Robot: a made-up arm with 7 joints.
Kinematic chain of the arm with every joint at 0, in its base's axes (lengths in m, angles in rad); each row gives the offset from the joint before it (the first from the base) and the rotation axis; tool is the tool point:
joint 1: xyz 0 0 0.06 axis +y
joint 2: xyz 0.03 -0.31 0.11 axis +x
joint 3: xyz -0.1 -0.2 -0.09 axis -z
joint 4: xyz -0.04 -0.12 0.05 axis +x
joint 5: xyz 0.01 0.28 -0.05 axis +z
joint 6: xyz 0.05 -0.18 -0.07 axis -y
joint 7: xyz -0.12 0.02 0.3 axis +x
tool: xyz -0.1 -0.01 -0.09
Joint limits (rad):
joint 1: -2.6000..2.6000
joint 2: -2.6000..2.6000
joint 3: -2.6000..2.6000
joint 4: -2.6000..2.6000
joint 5: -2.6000..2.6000
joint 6: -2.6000..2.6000
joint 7: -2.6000..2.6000
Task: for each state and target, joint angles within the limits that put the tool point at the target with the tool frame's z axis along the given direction. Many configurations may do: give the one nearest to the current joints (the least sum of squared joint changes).
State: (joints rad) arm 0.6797 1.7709 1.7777 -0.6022 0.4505 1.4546 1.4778
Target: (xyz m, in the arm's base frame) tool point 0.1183 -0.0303 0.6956 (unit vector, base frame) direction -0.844 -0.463 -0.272
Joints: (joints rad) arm 0.9035 2.2758 1.8244 -1.0722 -0.1277 2.0066 2.1673
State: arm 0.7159 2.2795 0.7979 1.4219 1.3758 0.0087 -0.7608
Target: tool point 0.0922 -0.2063 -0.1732 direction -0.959 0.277 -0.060
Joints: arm 0.2185 1.7909 0.2384 1.2239 1.6598 0.6216 -1.0196
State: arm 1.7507 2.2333 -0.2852 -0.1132 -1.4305 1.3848 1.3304
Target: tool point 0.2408 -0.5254 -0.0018 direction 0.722 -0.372 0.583
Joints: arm 2.3782 2.1919 -0.2451 0.2375 -2.0819 0.4696 1.4208
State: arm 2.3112 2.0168 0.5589 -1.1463 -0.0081 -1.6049 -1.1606
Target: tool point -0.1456 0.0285 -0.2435 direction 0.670 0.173 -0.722
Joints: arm 2.3017 2.4699 0.2959 -1.0004 0.4701 -1.7374 -1.1477
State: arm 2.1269 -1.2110 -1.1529 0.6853 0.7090 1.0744 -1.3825
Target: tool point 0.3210 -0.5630 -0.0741 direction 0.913 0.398 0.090
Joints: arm 2.0488 -1.4811 -1.2028 0.9543 0.8729 1.0331 -1.3686
